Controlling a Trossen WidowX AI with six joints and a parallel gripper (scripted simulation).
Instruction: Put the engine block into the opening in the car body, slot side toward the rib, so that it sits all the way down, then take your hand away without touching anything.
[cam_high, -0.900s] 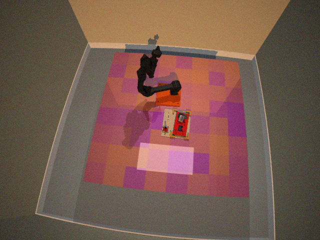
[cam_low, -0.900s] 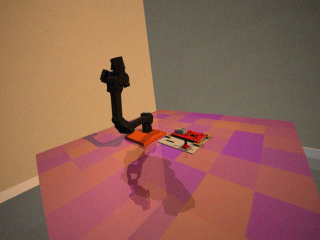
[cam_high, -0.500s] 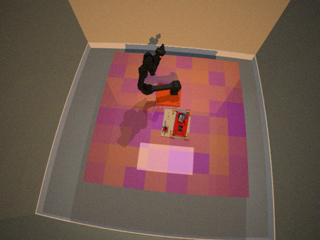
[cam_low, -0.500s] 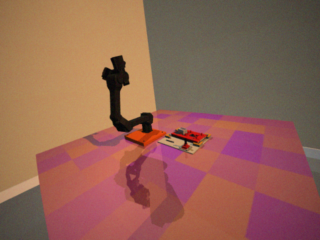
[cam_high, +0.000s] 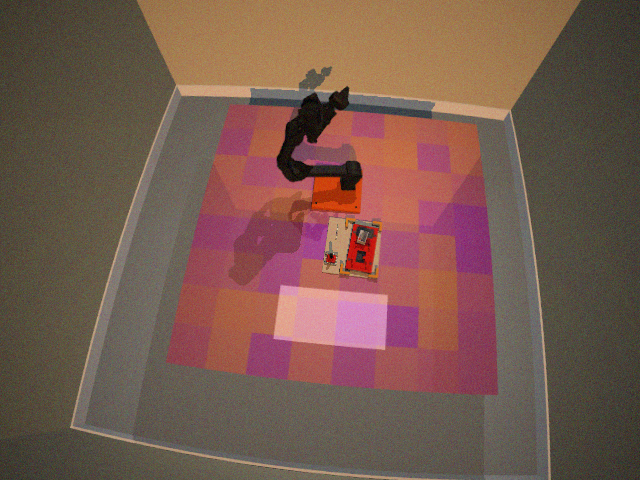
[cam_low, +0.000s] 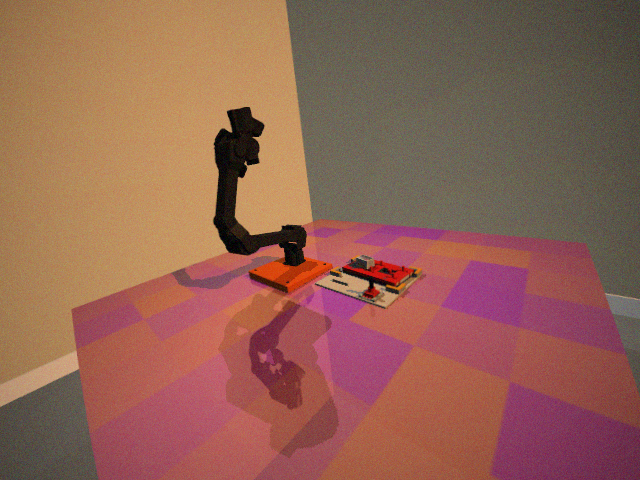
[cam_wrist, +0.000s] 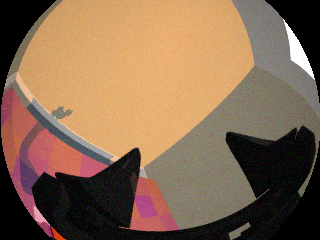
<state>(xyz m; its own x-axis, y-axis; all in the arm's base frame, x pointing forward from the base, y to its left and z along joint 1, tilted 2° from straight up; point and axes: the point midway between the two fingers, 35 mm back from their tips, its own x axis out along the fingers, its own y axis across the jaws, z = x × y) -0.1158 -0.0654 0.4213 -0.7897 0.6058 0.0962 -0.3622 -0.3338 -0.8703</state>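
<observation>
Right now the grey engine block is 410 mm ahead of my gripper tip, 60 mm to the left of it and 410 mm below it.
</observation>
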